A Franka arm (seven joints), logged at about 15 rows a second.
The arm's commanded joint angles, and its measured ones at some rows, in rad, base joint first. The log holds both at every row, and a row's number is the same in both.
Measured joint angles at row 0:
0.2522, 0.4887, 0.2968, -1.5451, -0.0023, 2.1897, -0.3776
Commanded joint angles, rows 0 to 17:
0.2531, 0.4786, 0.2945, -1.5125, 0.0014, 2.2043, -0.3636
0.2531, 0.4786, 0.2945, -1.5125, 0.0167, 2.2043, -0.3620
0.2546, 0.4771, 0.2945, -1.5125, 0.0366, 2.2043, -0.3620
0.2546, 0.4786, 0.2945, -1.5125, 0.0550, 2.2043, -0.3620
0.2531, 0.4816, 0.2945, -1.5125, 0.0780, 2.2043, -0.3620
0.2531, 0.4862, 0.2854, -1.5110, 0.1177, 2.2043, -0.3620
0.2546, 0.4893, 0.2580, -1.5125, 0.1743, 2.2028, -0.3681
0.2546, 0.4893, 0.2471, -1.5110, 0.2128, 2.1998, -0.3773
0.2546, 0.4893, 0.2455, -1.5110, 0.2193, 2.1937, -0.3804
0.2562, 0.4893, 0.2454, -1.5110, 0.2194, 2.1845, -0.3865
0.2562, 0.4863, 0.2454, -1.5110, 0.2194, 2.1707, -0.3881
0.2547, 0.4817, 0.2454, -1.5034, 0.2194, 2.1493, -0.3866
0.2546, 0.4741, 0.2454, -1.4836, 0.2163, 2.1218, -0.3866
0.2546, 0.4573, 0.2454, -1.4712, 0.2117, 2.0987, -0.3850
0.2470, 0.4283, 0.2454, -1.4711, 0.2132, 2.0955, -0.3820
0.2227, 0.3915, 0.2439, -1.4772, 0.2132, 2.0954, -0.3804
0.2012, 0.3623, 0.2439, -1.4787, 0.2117, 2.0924, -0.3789
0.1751, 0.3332, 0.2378, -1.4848, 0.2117, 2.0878, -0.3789
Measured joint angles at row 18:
0.2233, 0.4118, 0.2463, -1.4636, 0.1888, 2.1209, -0.3753
